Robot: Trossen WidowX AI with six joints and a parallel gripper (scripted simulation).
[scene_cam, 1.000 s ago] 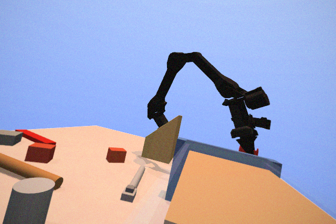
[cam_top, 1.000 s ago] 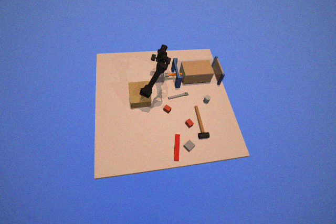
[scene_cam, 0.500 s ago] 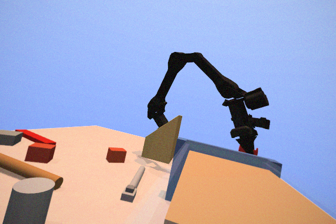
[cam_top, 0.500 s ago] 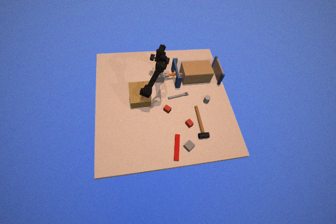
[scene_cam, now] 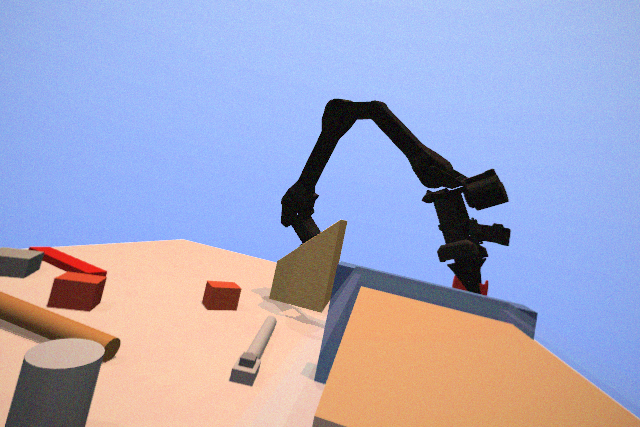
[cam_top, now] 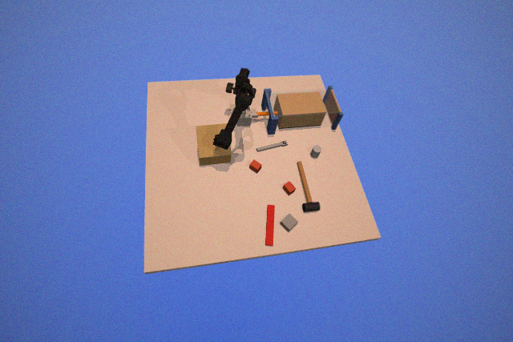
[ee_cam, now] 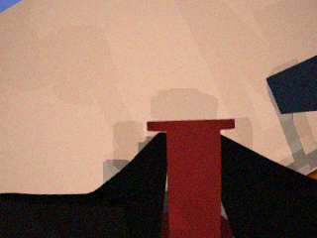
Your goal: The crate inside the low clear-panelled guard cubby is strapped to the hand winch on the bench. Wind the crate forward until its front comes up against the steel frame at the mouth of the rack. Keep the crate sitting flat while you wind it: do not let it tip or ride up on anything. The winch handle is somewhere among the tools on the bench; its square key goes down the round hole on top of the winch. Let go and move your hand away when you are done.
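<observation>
Now: the winch handle 50 mm to the right of my gripper tip and 30 mm below it. The rest, counted from my gripper tip: grey winch: 10 mm behind, 120 mm to the right, 100 mm below; then blue steel frame: 160 mm ahead, 110 mm to the right, 30 mm below; then red knob: 10 mm behind, 20 mm to the right.
</observation>
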